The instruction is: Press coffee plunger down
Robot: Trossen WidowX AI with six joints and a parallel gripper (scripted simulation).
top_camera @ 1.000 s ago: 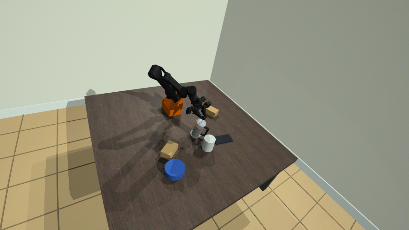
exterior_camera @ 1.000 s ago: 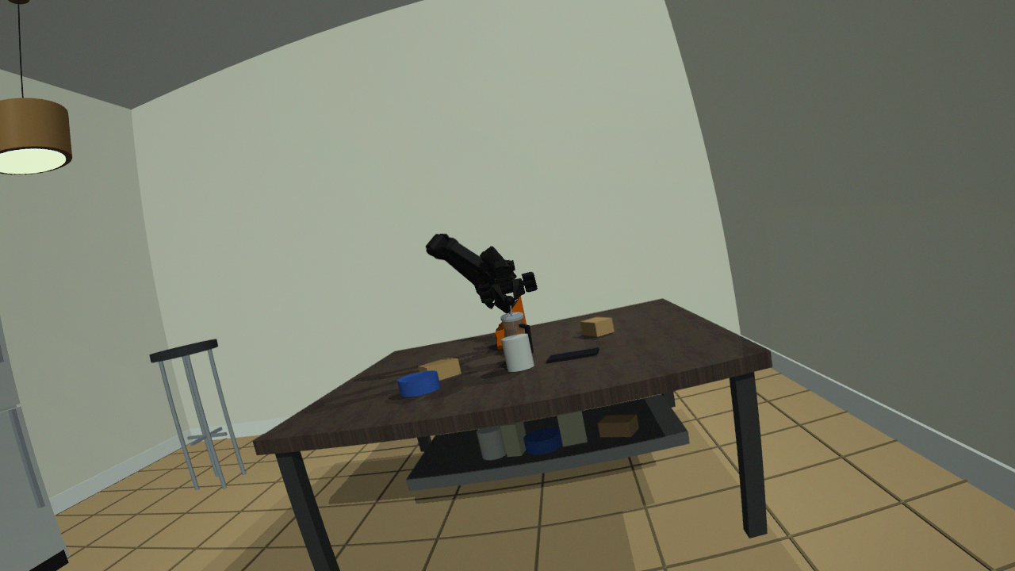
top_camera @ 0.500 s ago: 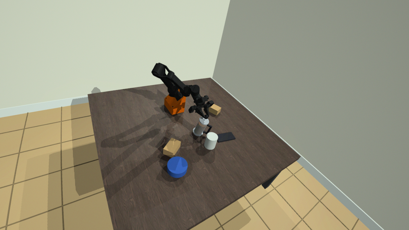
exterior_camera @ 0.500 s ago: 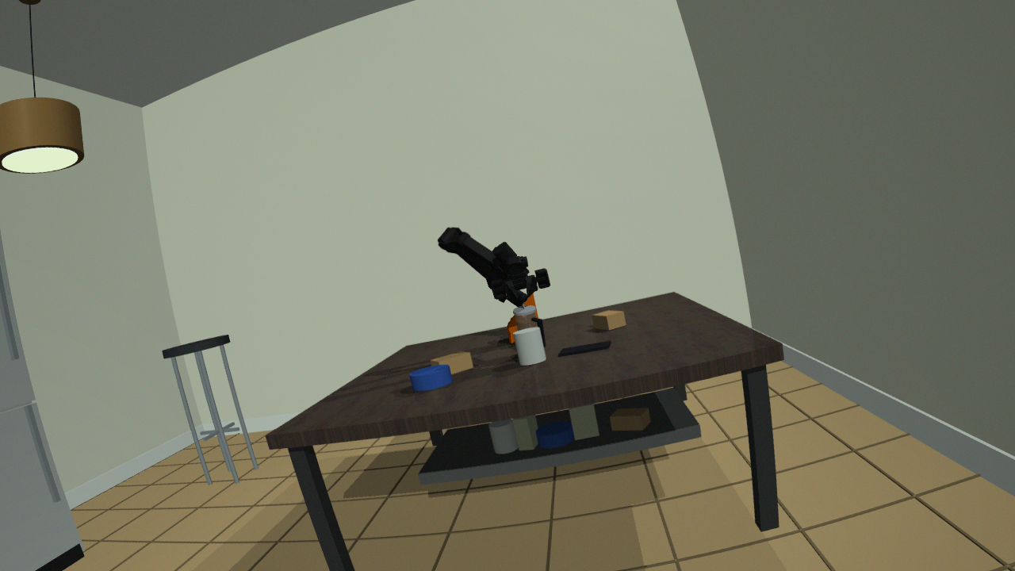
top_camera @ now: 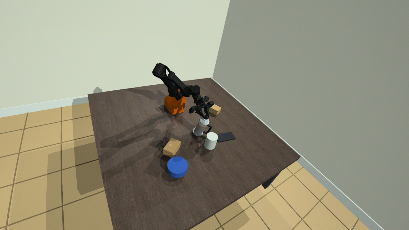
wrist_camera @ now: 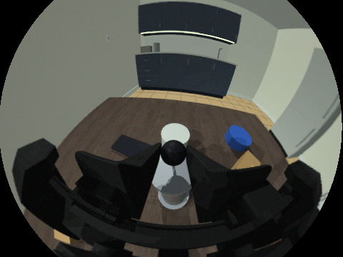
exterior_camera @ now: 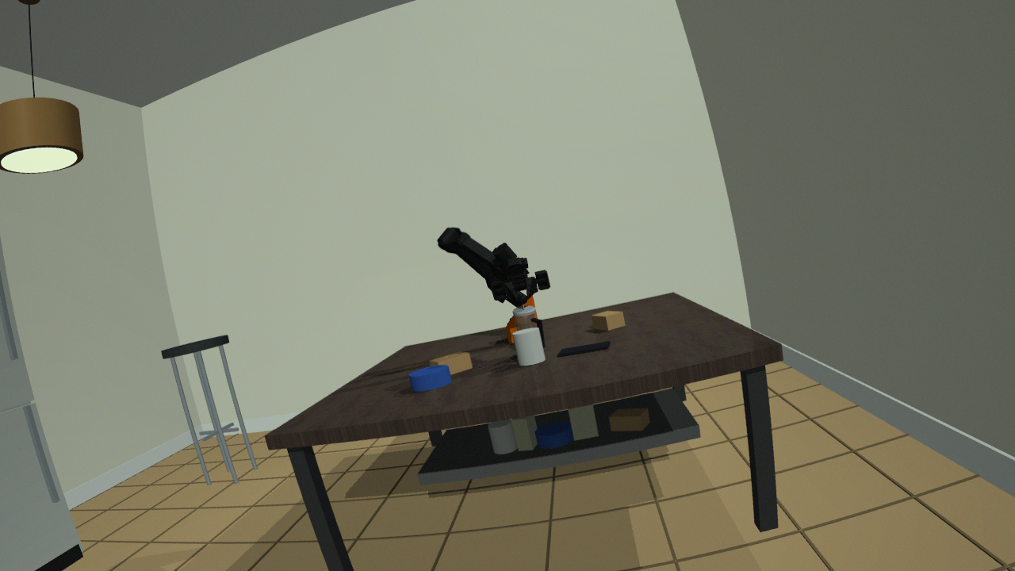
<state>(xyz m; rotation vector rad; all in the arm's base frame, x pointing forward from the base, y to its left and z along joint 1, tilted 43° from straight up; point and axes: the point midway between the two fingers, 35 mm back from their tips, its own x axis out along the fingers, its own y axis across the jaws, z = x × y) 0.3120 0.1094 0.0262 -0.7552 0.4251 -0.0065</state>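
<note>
The glass coffee press lies 1 cm behind my gripper tip and 9 cm below it. Also, from my gripper tip: black flat slab: 7 cm ahead, 16 cm to the left, 18 cm below.
</note>
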